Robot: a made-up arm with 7 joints.
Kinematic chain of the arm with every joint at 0, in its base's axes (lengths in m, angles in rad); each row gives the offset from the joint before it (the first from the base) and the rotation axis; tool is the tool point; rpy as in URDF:
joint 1: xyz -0.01 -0.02 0.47 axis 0 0.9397 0.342
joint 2: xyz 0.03 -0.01 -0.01 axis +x
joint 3: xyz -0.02 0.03 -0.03 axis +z
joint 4: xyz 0.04 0 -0.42 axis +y
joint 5: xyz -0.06 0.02 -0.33 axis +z
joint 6: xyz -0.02 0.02 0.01 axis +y
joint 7: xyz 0.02 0 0 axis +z
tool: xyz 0.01 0 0.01 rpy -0.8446 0.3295 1.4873
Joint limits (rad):
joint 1: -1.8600..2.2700
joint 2: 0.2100..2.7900
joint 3: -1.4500..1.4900
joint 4: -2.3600..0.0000
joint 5: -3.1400..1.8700
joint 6: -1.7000..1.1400
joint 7: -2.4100..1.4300
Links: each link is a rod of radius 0.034 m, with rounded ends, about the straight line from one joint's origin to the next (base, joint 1, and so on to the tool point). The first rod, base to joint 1, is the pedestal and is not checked.
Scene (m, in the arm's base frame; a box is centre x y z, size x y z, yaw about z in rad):
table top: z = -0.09
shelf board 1: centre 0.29 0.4 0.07 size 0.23 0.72 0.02 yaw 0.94
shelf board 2: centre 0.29 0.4 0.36 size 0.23 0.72 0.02 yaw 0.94
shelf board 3: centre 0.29 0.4 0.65 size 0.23 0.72 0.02 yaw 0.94
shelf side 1: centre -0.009 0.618 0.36 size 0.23 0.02 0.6 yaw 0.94
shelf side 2: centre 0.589 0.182 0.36 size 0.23 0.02 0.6 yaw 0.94
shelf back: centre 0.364 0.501 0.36 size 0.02 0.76 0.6 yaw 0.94
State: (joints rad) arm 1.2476 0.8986 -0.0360 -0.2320 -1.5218 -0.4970 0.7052
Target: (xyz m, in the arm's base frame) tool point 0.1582 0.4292 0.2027
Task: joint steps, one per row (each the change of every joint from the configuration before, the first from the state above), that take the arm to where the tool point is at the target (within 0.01 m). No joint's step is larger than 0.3 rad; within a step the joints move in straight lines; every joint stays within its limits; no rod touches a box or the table.
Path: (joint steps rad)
1: -0.0440 0.0360 -0.0738 -0.2604 -0.0568 -0.0152 -0.0214
2: -0.0439 0.0359 -0.0737 -0.2604 -0.0567 -0.0153 -0.0214
3: -0.0440 0.0360 -0.0738 -0.2604 -0.0568 -0.0152 -0.0214
4: -0.0439 0.0360 -0.0738 -0.2604 -0.0568 -0.0152 -0.0214
5: -0.0727 0.0146 0.0646 -0.2350 0.0509 0.0100 0.0316
6: -0.0728 0.0146 0.0645 -0.2351 0.0508 0.0100 0.0315
7: -0.0727 0.0146 0.0645 -0.2350 0.0509 0.0100 0.0316
8: -0.0728 0.0145 0.0645 -0.2350 0.0508 0.0100 0.0316
9: -0.1270 0.0256 0.0365 0.2279 0.0066 0.0046 -0.0031
10: -0.1270 0.0257 0.0365 0.2278 0.0065 0.0047 -0.0031

